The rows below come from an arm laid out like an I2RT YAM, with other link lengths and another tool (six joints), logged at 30 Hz.
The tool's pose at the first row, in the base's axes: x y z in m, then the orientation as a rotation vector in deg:
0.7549 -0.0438 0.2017 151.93 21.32 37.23
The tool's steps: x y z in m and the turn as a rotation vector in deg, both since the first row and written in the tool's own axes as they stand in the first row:
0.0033 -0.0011 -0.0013 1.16 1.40 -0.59
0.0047 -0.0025 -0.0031 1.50 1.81 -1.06
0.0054 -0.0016 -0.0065 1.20 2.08 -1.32
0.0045 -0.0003 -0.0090 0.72 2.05 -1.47
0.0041 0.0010 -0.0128 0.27 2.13 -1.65
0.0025 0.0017 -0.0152 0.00 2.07 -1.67
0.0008 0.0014 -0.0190 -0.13 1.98 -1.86
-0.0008 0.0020 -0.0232 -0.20 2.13 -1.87
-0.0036 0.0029 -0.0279 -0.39 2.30 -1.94
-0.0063 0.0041 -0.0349 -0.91 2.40 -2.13
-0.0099 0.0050 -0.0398 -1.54 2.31 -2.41
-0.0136 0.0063 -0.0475 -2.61 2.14 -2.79
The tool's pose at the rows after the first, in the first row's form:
0.7569 -0.0413 0.2036 152.48 22.98 38.92
0.7570 -0.0390 0.2050 152.53 23.85 39.32
0.7561 -0.0386 0.2084 152.09 24.14 39.61
0.7543 -0.0393 0.2107 151.59 24.12 39.52
0.7523 -0.0394 0.2142 151.08 24.18 39.58
0.7499 -0.0399 0.2158 150.83 24.07 39.49
0.7465 -0.0391 0.2182 150.66 24.24 39.31
0.7432 -0.0389 0.2212 150.55 24.26 39.51
0.7387 -0.0392 0.2244 150.31 24.32 39.72
0.7331 -0.0391 0.2296 149.72 24.37 39.80
0.7278 -0.0396 0.2326 149.05 24.43 39.59
0.7211 -0.0397 0.2380 147.95 24.41 39.25

